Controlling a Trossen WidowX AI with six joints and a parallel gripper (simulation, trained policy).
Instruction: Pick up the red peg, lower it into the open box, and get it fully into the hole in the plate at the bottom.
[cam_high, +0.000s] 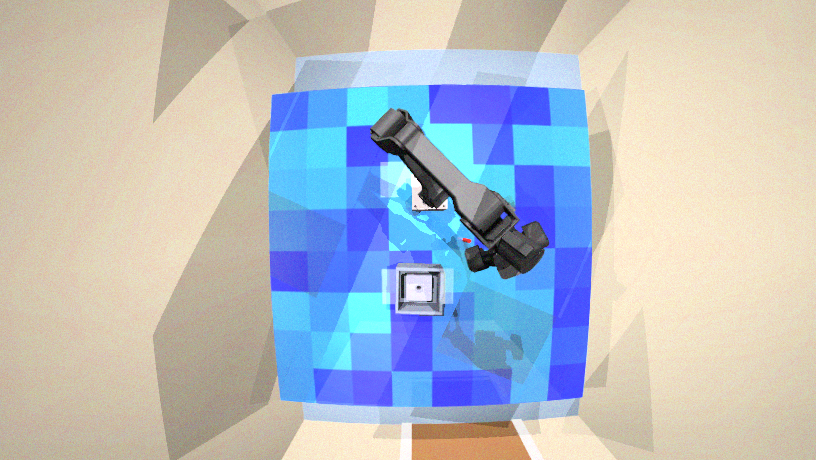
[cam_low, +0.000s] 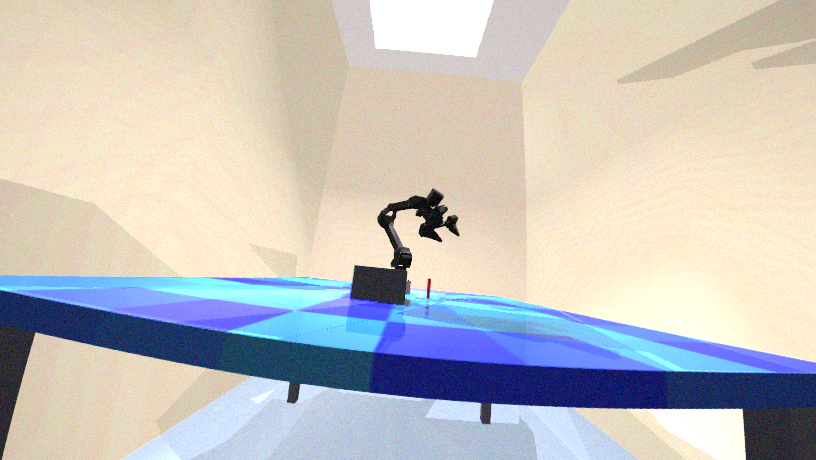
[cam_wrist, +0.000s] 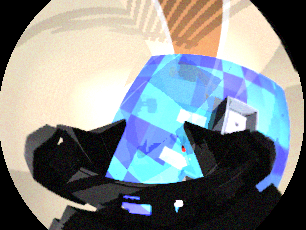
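The red peg lies 3 cm behind my gripper tip, 7 cm to the right of it and 21 cm below it. The rest, counted from my gripper tip: dark grey box: 16 cm ahead, 22 cm to the right, 22 cm below; then light plate: 16 cm ahead, 22 cm to the right, 20 cm below.
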